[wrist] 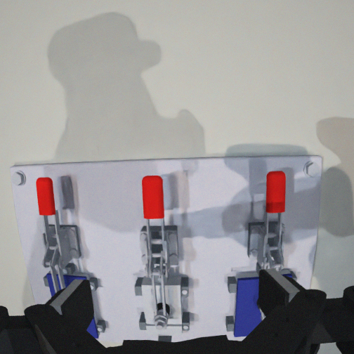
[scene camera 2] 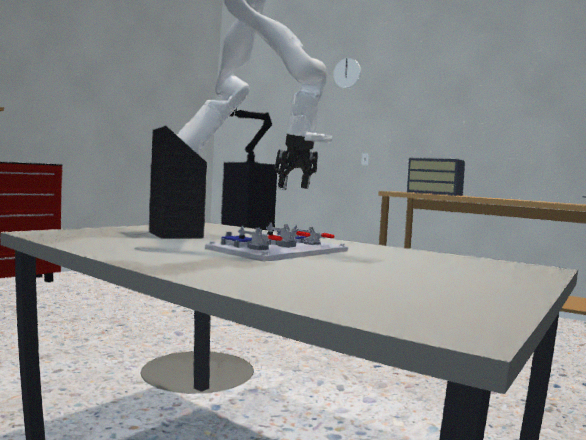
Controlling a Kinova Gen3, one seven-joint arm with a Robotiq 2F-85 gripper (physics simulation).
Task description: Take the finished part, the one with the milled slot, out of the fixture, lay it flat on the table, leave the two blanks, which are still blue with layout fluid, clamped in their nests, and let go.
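Where they show: gripper, fingertip midpoint: [scene camera 2: 293, 189]; arm's base, link origin: [scene camera 2: 182, 150].
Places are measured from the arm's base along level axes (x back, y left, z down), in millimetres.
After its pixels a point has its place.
The finished part [wrist: 174, 296], pale metal, lies in the middle nest of the fixture plate [scene camera 2: 280, 256] @[x -549, y -73, z 276 mm] [wrist: 112, 260]. A toggle clamp arm crosses it, its tip over the part; the slot cannot be made out. One blue blank [wrist: 75, 281] is in the left nest and another blue blank [wrist: 244, 305] in the right nest, both partly hidden by the fingers in the wrist view. Blue also shows on the fixture in the scene view. My gripper [scene camera 2: 294, 187] @[x -496, y 21, z 107 mm] [wrist: 174, 294] is open and empty, pointing down, well above the fixture.
Three red clamp handles [wrist: 45, 196] [wrist: 153, 196] [wrist: 275, 192] extend from the nests toward the upper plate edge in the wrist view. The fixture stands on the table [scene camera 2: 400, 295] @[x -955, y -178, z 284 mm], near the black arm pedestal [scene camera 2: 177, 195] @[x -93, y -77, z 148 mm]. Corner bolts hold the plate.
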